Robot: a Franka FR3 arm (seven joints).
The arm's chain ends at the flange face. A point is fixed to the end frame.
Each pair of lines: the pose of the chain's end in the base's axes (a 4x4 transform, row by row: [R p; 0 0 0 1], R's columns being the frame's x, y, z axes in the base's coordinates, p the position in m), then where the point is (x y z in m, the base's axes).
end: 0.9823 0.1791 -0.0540 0.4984; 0.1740 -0.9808 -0.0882 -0.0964; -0.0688 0.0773 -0.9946 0.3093; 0 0 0 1
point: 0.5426 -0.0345 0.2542
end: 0.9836 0.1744 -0.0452 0.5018; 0.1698 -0.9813 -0.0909 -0.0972; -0.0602 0.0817 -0.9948 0.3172; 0 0 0 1
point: 0.5468 -0.0357 0.2623
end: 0.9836 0.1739 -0.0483 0.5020; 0.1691 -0.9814 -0.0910 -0.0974; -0.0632 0.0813 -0.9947 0.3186; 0 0 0 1
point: 0.5469 -0.0359 0.2635
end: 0.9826 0.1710 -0.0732 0.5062; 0.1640 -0.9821 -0.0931 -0.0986; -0.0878 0.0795 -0.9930 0.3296; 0 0 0 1
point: 0.5500 -0.0375 0.2733
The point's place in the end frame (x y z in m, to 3 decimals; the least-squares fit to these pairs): 0.058 -0.057 0.047
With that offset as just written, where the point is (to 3 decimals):
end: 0.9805 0.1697 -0.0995 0.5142; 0.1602 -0.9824 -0.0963 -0.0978; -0.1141 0.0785 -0.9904 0.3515; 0 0 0 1
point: 0.557 -0.037 0.294
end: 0.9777 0.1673 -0.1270 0.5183; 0.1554 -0.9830 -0.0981 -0.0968; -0.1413 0.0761 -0.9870 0.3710; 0 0 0 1
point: 0.560 -0.036 0.312
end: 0.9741 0.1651 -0.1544 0.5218; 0.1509 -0.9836 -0.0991 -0.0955; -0.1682 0.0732 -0.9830 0.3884; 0 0 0 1
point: 0.562 -0.035 0.328
